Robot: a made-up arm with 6 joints. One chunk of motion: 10 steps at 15 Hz.
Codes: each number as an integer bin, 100 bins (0 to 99) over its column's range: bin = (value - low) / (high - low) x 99, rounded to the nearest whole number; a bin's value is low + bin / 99 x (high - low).
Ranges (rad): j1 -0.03..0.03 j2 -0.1..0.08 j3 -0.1..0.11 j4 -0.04..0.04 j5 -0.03..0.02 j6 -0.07..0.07
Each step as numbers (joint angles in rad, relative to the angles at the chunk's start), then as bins.
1 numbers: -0.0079 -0.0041 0.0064 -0.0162 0.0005 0.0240
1 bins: 36 53 50 29 60 66
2 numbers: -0.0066 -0.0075 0.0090 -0.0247 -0.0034 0.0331
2 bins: 39 51 51 19 53 73
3 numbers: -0.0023 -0.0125 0.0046 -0.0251 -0.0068 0.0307
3 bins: 46 48 49 18 46 71
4 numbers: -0.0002 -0.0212 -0.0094 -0.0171 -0.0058 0.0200
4 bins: 49 43 43 28 48 64
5 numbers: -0.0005 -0.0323 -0.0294 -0.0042 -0.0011 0.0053
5 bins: 49 37 33 44 57 53
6 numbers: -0.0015 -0.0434 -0.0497 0.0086 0.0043 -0.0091
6 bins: 47 31 24 60 68 43
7 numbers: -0.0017 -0.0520 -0.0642 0.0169 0.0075 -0.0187
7 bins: 47 26 17 70 74 36
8 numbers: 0.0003 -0.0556 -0.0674 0.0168 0.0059 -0.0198
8 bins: 50 24 15 70 71 35
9 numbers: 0.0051 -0.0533 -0.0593 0.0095 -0.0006 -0.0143
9 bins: 58 26 19 61 58 39
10 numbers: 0.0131 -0.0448 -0.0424 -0.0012 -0.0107 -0.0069
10 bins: 71 30 27 48 38 45
